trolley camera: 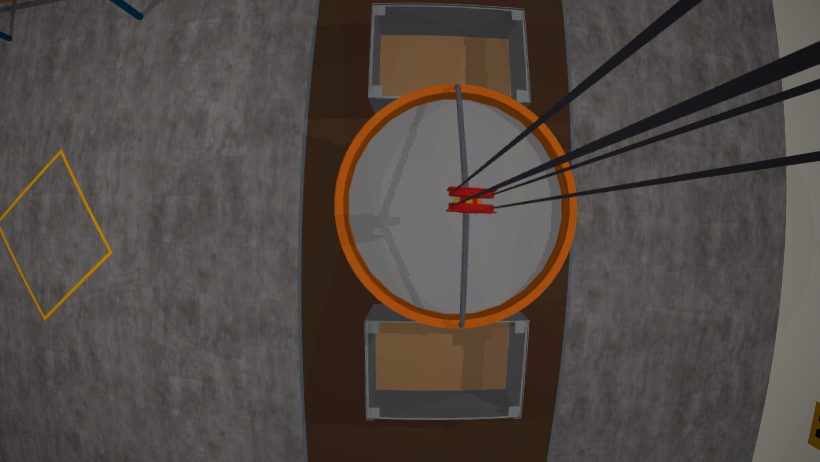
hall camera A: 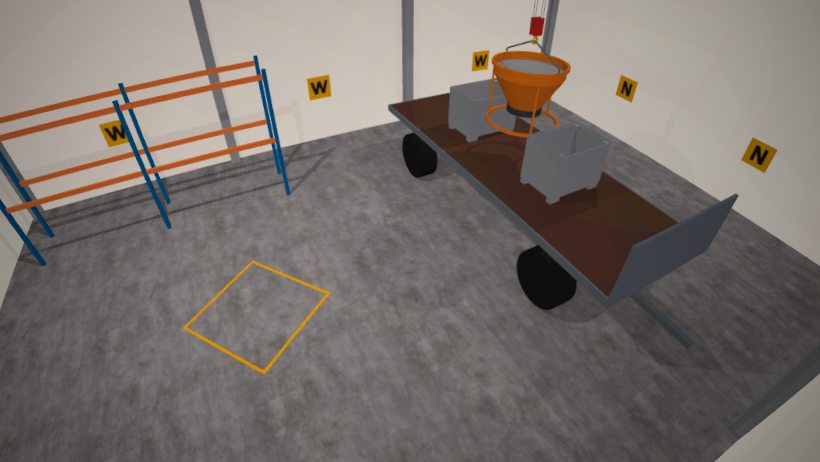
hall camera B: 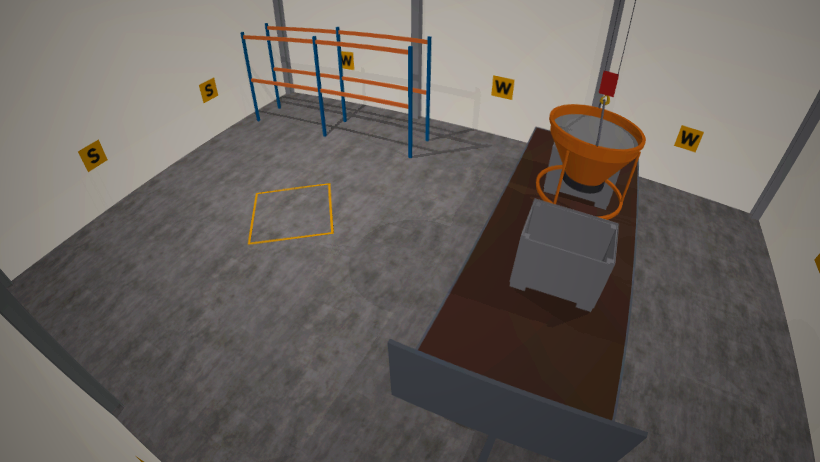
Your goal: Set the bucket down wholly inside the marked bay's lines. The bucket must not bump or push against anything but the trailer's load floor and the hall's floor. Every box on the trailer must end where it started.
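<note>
The orange bucket (hall camera A: 525, 91) (hall camera B: 593, 157) (trolley camera: 401, 172), with grey fill, hangs upright from my hook (hall camera A: 534, 40) (hall camera B: 604, 101) (trolley camera: 467, 200), which holds its bail. Its foot ring is above the trailer's brown load floor (hall camera A: 602, 241) (hall camera B: 516, 344) (trolley camera: 338, 390). It hangs between two grey boxes: the nearer box (hall camera A: 550, 172) (hall camera B: 562, 269) (trolley camera: 447, 404) and the farther box (hall camera A: 470, 111) (hall camera B: 550, 180) (trolley camera: 447, 20). In the trolley view its rim overlaps both box edges. The marked bay (hall camera A: 218, 294) (hall camera B: 292, 188) (trolley camera: 86, 200) is a yellow outline on the hall floor, left of the trailer.
A blue and orange rack (hall camera A: 142, 166) (hall camera B: 410, 103) stands beyond the bay by the W wall. The trailer has a grey headboard (hall camera A: 677, 252) (hall camera B: 504, 396) at its near end, a drawbar (hall camera A: 662, 318) and black wheels. The N wall is on the trailer's far side in hall camera A.
</note>
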